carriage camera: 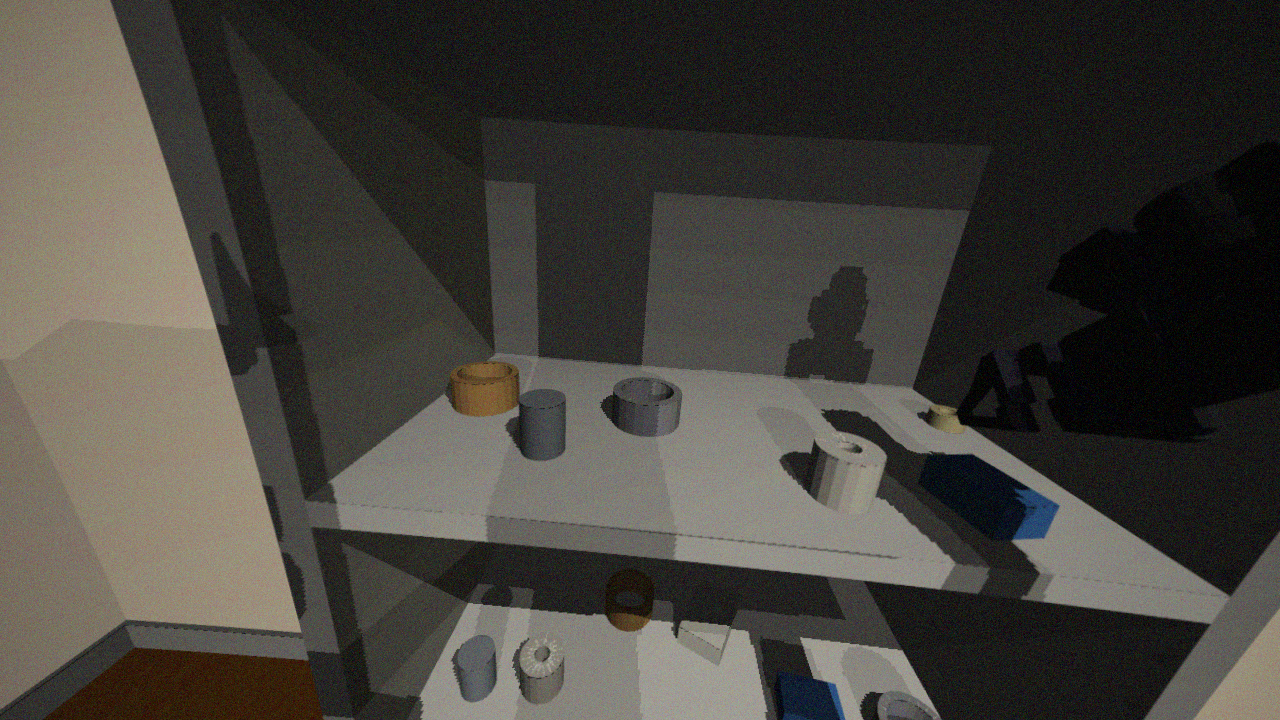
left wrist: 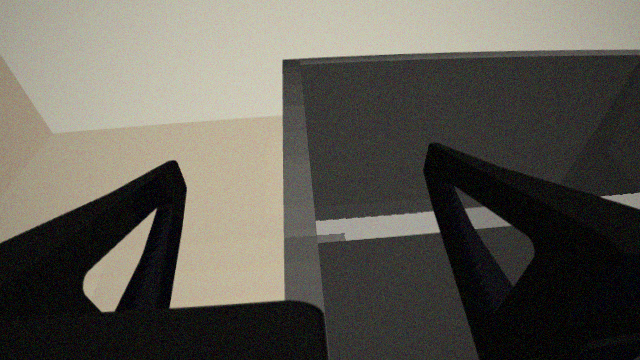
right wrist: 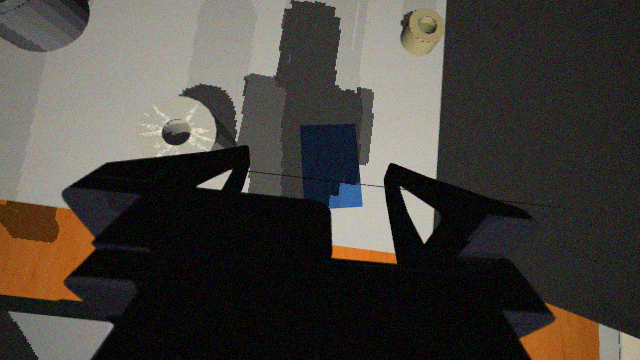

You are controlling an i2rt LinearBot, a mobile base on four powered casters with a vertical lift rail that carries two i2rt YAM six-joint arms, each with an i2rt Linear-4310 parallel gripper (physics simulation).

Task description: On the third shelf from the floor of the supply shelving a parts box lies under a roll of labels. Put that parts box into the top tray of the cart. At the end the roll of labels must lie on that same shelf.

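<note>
On the upper shelf in the carriage view, a blue parts box lies flat near the right end, with no roll on top. The white roll of labels stands upright to the left of the box, apart from it. My right gripper is open and empty; in the right wrist view its fingertips appear on either side of the box, above it. My left gripper is open and empty, facing the shelving's side panel. The cart does not show.
An orange ring, a grey cylinder, a grey ring and a small yellow roll stand on the same shelf. The lower shelf holds another blue box, a roll and several other items.
</note>
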